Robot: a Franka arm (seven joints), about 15 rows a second.
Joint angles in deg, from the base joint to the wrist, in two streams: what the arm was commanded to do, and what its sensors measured. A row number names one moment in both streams.
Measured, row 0: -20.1 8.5 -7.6 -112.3 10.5 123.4 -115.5
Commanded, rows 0 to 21: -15.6 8.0 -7.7 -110.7 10.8 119.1 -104.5; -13.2 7.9 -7.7 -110.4 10.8 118.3 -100.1; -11.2 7.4 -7.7 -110.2 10.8 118.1 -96.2; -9.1 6.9 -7.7 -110.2 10.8 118.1 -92.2; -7.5 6.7 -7.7 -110.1 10.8 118.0 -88.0; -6.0 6.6 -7.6 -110.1 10.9 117.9 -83.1; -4.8 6.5 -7.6 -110.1 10.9 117.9 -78.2; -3.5 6.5 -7.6 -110.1 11.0 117.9 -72.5; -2.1 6.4 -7.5 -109.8 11.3 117.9 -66.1; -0.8 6.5 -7.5 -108.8 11.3 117.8 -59.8; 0.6 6.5 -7.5 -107.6 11.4 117.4 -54.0; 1.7 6.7 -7.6 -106.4 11.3 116.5 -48.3; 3.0 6.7 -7.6 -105.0 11.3 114.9 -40.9; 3.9 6.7 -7.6 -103.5 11.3 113.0 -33.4; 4.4 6.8 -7.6 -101.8 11.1 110.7 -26.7; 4.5 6.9 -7.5 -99.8 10.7 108.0 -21.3; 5.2 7.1 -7.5 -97.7 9.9 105.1 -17.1; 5.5 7.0 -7.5 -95.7 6.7 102.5 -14.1; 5.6 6.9 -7.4 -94.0 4.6 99.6 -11.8; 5.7 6.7 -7.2 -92.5 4.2 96.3 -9.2; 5.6 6.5 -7.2 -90.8 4.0 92.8 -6.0; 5.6 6.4 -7.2 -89.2 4.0 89.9 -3.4
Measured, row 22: 5.0 6.6 -7.0 -92.5 5.1 95.6 -8.9
